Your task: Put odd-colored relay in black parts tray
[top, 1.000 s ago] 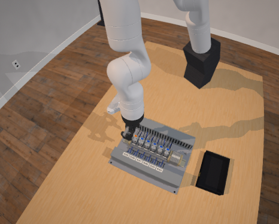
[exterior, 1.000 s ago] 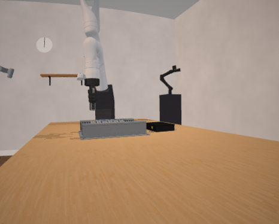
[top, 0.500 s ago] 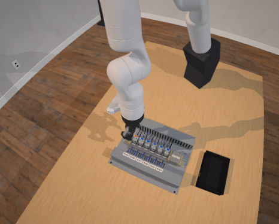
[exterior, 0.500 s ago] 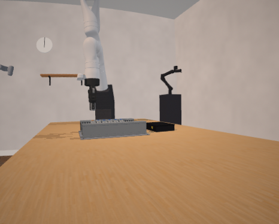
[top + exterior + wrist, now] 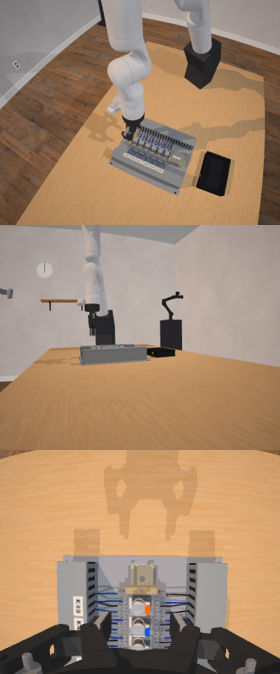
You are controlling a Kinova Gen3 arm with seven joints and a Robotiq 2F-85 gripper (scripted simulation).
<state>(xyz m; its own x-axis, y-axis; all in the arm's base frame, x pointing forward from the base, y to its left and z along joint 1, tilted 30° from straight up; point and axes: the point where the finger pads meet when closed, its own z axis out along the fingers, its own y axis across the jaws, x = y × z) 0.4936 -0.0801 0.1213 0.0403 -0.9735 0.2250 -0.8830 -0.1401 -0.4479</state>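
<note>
Right now the relay is 80 mm below my hand. Also, from my hand: black parts tray: 30 mm behind, 370 mm to the left, 120 mm below.
</note>
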